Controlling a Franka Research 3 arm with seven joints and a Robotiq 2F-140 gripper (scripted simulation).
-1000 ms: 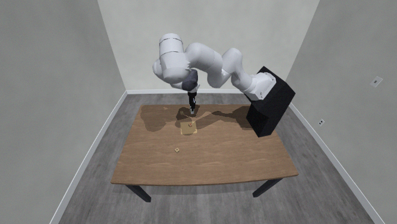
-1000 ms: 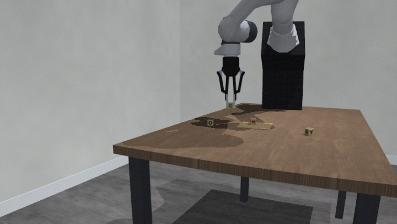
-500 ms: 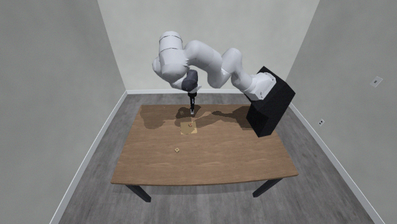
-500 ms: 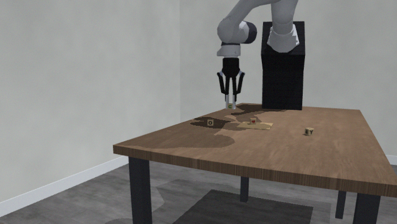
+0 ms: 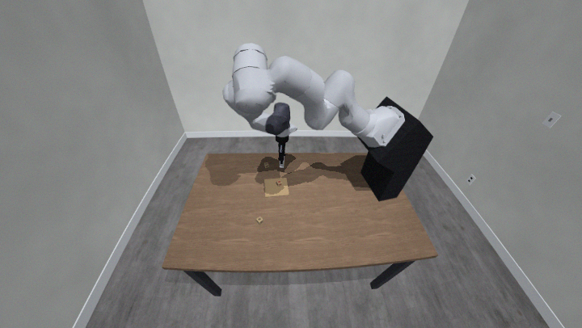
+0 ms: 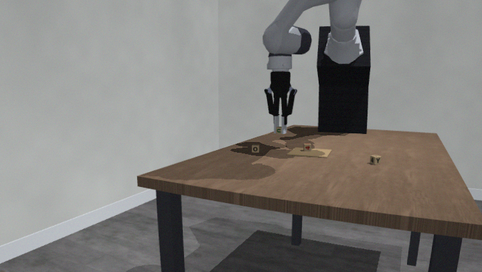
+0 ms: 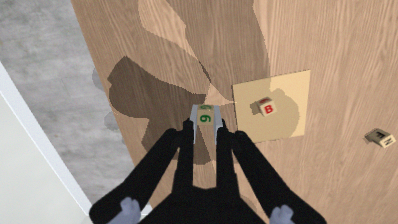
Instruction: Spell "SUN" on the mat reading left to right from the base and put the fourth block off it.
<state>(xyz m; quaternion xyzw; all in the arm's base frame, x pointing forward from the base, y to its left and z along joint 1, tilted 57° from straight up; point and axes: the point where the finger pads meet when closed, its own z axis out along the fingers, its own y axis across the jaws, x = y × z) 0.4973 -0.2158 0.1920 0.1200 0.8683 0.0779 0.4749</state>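
The S block is 10 cm ahead of my hand, 8 cm below it and 7 cm to the right of it. From my hand the other things lie so: U block (2 cm below); then tan mat (13 cm to the left, 9 cm below, 5 cm ahead).
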